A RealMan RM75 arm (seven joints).
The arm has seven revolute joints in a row. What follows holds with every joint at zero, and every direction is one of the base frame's.
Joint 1 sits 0.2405 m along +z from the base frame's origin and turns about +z.
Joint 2 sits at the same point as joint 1 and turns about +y.
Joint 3 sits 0.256 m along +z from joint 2 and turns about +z.
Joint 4 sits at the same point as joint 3 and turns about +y.
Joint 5 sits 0.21 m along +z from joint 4 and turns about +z.
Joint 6 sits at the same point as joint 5 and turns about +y.
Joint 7 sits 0.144 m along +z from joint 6 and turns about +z.
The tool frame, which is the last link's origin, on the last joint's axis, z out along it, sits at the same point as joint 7; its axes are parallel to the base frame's.
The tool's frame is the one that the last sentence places.
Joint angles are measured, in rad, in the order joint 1, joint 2, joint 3, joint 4, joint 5, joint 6, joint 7. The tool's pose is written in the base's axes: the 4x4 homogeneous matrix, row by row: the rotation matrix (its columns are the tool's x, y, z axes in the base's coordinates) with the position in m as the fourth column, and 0 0 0 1 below. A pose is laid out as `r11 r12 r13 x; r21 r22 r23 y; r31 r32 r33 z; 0 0 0 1`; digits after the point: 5 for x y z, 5 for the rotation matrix.
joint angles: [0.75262, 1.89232, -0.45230, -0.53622, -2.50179, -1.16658, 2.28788]
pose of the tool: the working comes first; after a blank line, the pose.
Where each joint sits with the arm in this pose, in the base's axes (m; each line is computed from the numbers above, not from the rounded line before):
joint 1: 0.0000 0.0000 0.2405
joint 2: 0.0000 0.0000 0.2405
joint 3: 0.1773 0.1660 0.1596
joint 4: 0.1773 0.1660 0.1596
joint 5: 0.2925 0.3382 0.1941
joint 6: 0.2925 0.3382 0.1941
joint 7: 0.3129 0.4173 0.0756
the tool: 0.3129 0.4173 0.0756

0.27489 -0.95096 0.14178 0.31292; -0.82069 -0.15525 0.54988 0.41735; -0.50090 -0.26752 -0.82312 0.07558; 0 0 0 1
